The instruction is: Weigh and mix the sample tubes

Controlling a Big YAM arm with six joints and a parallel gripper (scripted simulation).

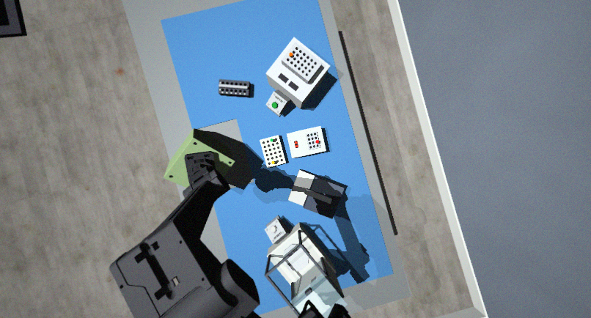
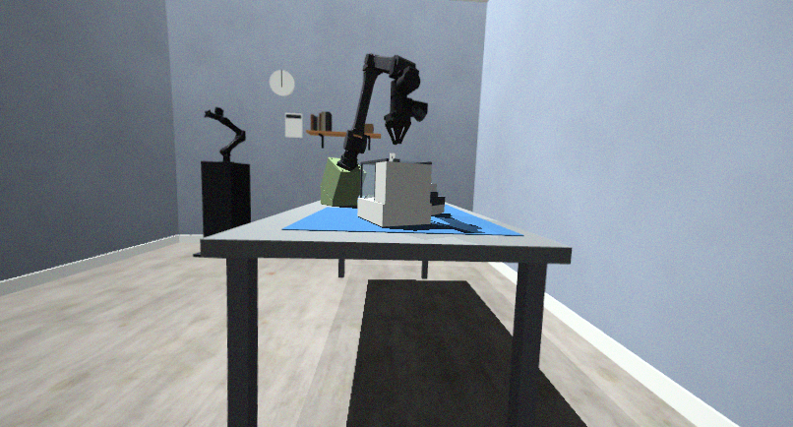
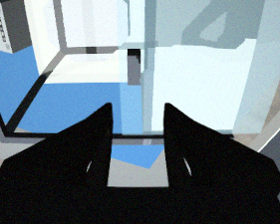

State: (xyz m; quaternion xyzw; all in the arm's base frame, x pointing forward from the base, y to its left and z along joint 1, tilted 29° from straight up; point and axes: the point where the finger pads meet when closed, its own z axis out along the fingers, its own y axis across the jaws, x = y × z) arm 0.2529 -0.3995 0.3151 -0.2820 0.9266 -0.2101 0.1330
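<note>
Right now the white rack RK is 510 mm to the left of my hand, 260 mm below it and 60 mm behind it. The rest, counted from my hand: dry block DB: 520 mm to the left, 250 mm below, 90 mm ahead; spectrophotometer SP: 290 mm to the left, 210 mm below, 100 mm ahead; balance pan: 200 mm below, 60 mm to the left, 30 mm behind.
</note>
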